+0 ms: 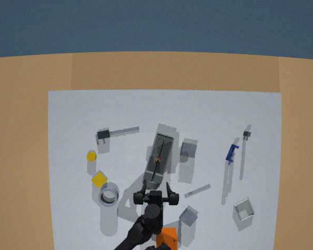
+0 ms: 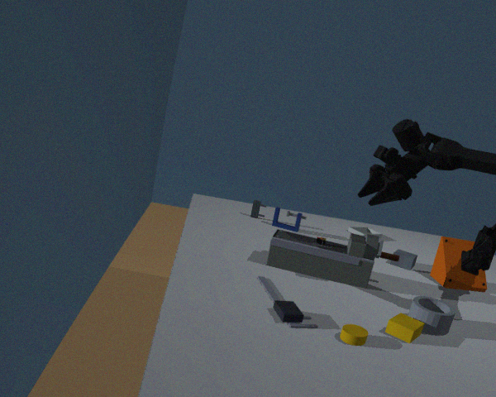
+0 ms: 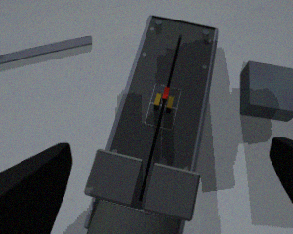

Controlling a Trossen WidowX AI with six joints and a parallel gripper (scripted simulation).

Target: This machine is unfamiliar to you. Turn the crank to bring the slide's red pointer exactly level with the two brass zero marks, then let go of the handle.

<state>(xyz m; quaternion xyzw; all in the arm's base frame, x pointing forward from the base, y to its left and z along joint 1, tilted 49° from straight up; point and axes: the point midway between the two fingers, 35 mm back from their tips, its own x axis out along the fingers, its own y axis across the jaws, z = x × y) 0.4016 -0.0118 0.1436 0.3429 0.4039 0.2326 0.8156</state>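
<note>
My gripper tip is now 130 mm above the brown crank handle and 110 mm past it. Also, from my gripper tip: flat grey bar (230 mm to the right, 210 mm below, 80 mm behind); then red pointer (120 mm below, 90 mm ahead); then yellow block (300 mm to the left, 190 mm below, 80 mm behind).
</note>
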